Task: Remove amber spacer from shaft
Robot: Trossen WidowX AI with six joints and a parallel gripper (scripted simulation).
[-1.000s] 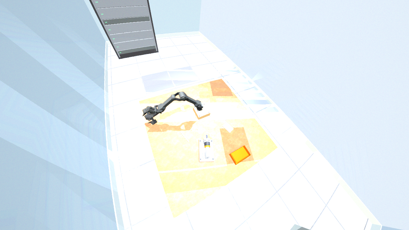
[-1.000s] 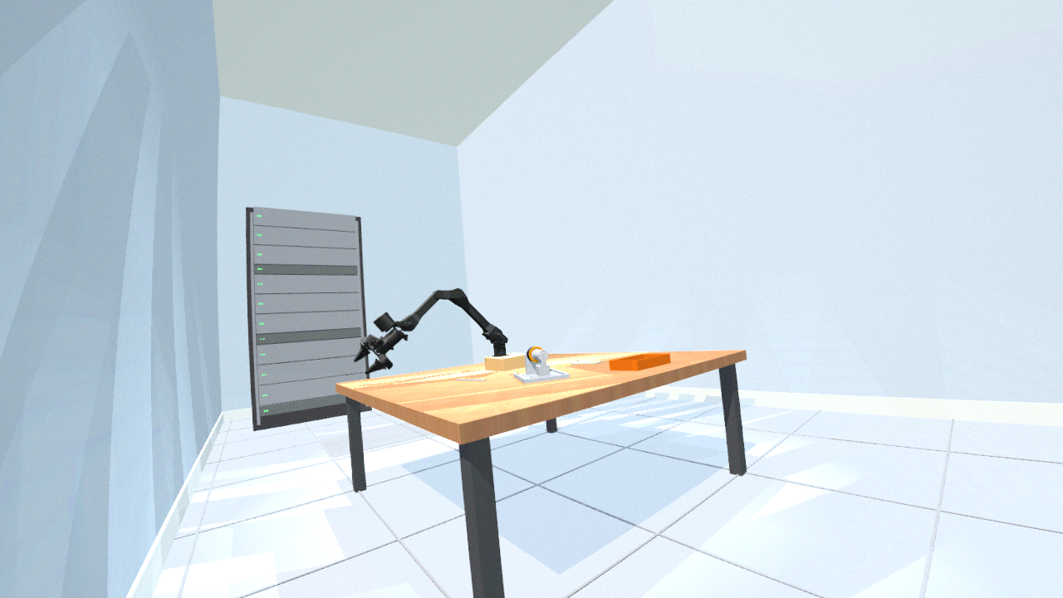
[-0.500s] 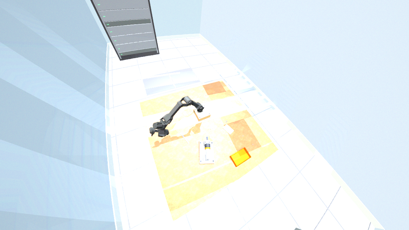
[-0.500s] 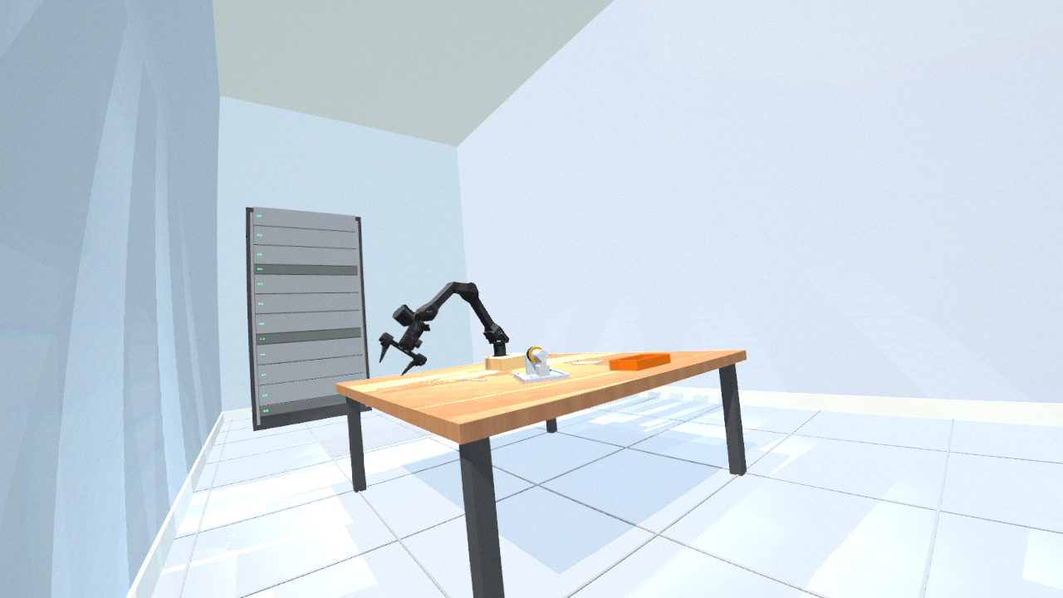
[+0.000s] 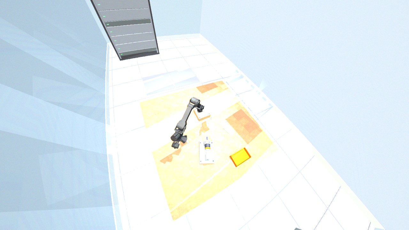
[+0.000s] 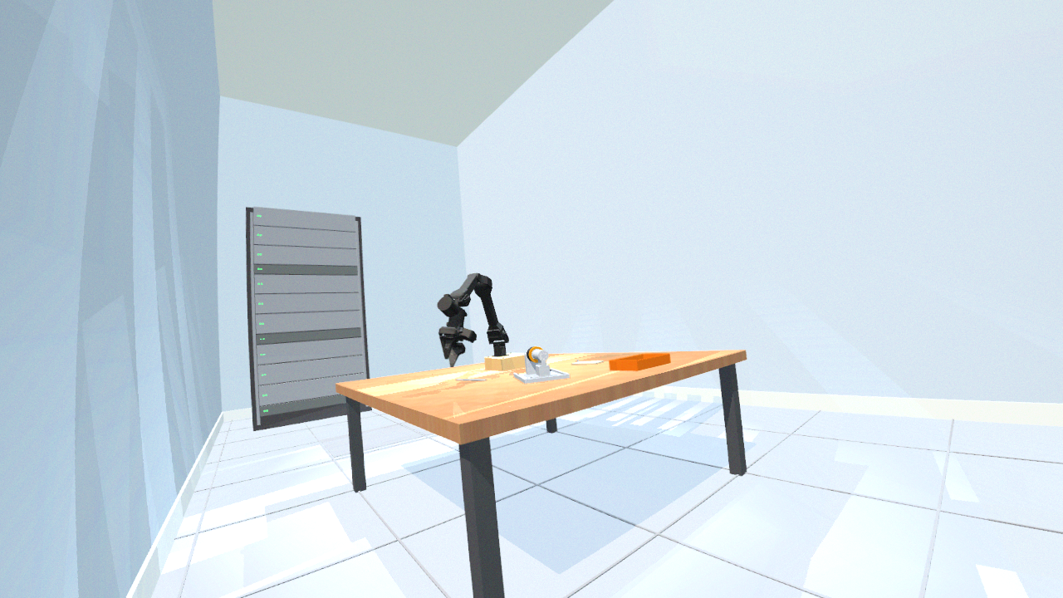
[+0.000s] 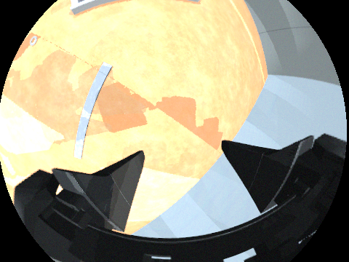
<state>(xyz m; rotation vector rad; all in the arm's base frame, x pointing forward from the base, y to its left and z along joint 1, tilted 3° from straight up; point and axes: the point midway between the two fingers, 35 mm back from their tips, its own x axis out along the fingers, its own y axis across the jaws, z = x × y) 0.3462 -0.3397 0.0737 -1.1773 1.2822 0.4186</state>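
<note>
Right now the grey-blue shaft is 290 mm to the left of my gripper tip and 90 mm ahead of it. Round my gripper tip: amber spacer 290 mm to the left, 120 mm ahead; then orange tray 610 mm to the left, 300 mm ahead, 70 mm below; then white fixture 280 mm to the left, 140 mm ahead, 30 mm below.
</note>
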